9 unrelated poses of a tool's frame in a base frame.
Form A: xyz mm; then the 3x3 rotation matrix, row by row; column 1 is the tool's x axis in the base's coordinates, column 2 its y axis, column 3 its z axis. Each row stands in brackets.
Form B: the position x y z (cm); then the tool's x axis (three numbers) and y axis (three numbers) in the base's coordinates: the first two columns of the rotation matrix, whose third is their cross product. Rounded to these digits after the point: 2 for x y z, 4 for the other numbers.
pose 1, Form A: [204.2 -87.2 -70.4], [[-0.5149 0.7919 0.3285], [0.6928 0.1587 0.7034], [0.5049 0.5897 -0.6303]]
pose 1, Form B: 20.42 -8.72 -7.04 -0.5149 0.6928 0.5049 0.7919 0.1587 0.5897
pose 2, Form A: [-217.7 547.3 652.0], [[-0.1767 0.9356 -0.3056], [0.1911 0.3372 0.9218], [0.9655 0.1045 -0.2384]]
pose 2, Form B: -21.77 54.73 65.20 -0.1767 0.1911 0.9655 0.9356 0.3372 0.1045
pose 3, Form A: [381.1 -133.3 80.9], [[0.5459 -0.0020 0.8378], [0.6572 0.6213 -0.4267], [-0.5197 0.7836 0.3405]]
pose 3, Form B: 38.11 -13.33 8.09 0.5459 0.6572 -0.5197 -0.0020 0.6213 0.7836
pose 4, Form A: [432.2 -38.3 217.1], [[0.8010 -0.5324 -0.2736], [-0.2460 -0.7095 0.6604], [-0.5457 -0.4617 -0.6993]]
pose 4, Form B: 43.22 -3.83 21.71 0.8010 -0.2460 -0.5457 -0.5324 -0.7095 -0.4617
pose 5, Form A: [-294.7 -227.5 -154.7], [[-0.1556 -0.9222 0.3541], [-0.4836 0.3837 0.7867], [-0.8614 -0.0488 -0.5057]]
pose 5, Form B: -29.47 -22.75 -15.47 -0.1556 -0.4836 -0.8614 -0.9222 0.3837 -0.0488
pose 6, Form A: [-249.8 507.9 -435.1], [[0.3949 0.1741 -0.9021], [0.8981 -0.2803 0.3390], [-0.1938 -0.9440 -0.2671]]
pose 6, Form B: -24.98 50.79 -43.51 0.3949 0.8981 -0.1938 0.1741 -0.2803 -0.9440
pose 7, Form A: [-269.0 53.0 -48.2], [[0.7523 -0.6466 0.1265], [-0.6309 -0.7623 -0.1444], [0.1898 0.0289 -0.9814]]
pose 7, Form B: -26.90 5.30 -4.82 0.7523 -0.6309 0.1898 -0.6466 -0.7623 0.0289
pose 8, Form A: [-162.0 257.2 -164.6], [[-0.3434 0.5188 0.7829], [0.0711 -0.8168 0.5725], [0.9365 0.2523 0.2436]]
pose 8, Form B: -16.20 25.72 -16.46 -0.3434 0.0711 0.9365 0.5188 -0.8168 0.2523
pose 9, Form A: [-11.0 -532.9 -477.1], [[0.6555 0.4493 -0.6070], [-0.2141 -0.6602 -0.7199], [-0.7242 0.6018 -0.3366]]
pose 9, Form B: -1.10 -53.29 -47.71 0.6555 -0.2141 -0.7242 0.4493 -0.6602 0.6018
